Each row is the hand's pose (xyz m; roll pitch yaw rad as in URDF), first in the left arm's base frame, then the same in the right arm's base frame.
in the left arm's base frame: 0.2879 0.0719 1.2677 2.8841 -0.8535 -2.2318
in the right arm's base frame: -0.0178 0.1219 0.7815 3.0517 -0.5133 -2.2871
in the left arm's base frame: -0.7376 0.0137 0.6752 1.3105 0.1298 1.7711
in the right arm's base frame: -0.8060 0.1501 -0.1040 0.9626 0.0207 1.7969
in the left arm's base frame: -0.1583 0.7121 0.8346 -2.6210 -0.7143 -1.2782
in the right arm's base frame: -0.3595 0.8203 0.3434 -2.1866 -0.5943 -1.4935
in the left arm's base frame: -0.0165 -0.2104 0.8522 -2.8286 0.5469 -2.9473
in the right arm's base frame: -0.1579 -0.0864 0.2504 -2.9931 0.8894 -3.0051
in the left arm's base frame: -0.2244 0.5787 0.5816 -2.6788 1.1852 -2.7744
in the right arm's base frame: -0.3347 0.7341 0.0639 2.5516 1.5212 2.5166
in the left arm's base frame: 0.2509 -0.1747 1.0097 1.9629 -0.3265 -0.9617
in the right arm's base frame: 0.0451 -0.0741 0.4875 2.3477 -0.3472 -1.0381
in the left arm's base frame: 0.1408 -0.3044 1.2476 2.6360 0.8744 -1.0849
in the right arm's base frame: -0.1217 -0.2476 0.6537 -3.1114 0.8004 -0.6301
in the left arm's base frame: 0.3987 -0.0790 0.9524 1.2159 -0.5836 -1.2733
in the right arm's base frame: 0.1954 0.0338 0.4963 1.6196 -0.4765 -1.4275
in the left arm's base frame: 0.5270 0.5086 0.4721 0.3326 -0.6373 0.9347
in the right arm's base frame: 0.4174 0.7021 0.1858 0.0654 -0.9509 1.1804
